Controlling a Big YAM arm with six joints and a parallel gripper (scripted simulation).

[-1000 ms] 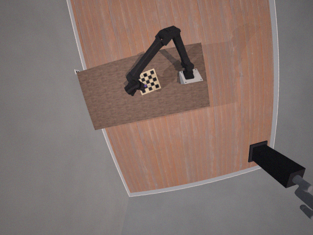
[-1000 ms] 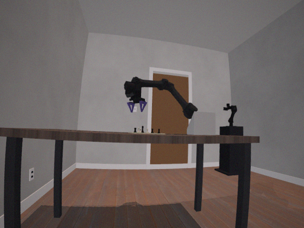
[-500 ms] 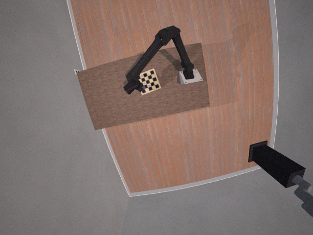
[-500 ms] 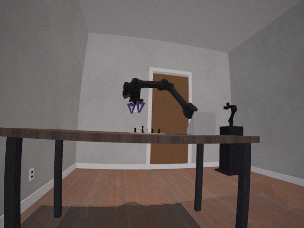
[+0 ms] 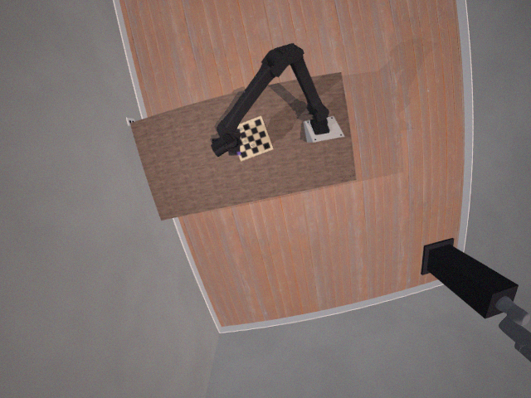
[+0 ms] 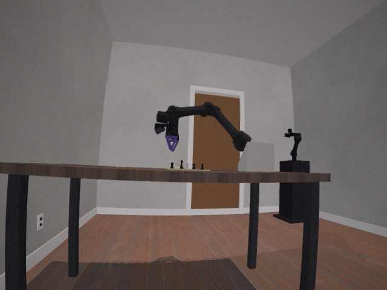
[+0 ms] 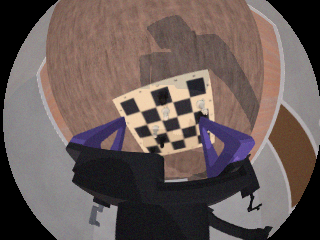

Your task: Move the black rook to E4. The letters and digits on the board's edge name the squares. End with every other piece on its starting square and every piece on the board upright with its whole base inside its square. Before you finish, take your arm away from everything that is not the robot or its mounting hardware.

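Right now the black piece is 9 cm below my hand and 1 cm behind it. From my hand the other things lie so: chessboard 11 cm below, 8 cm behind, 1 cm to the right; white piece 9 cm below, 8 cm to the right, 4 cm behind.
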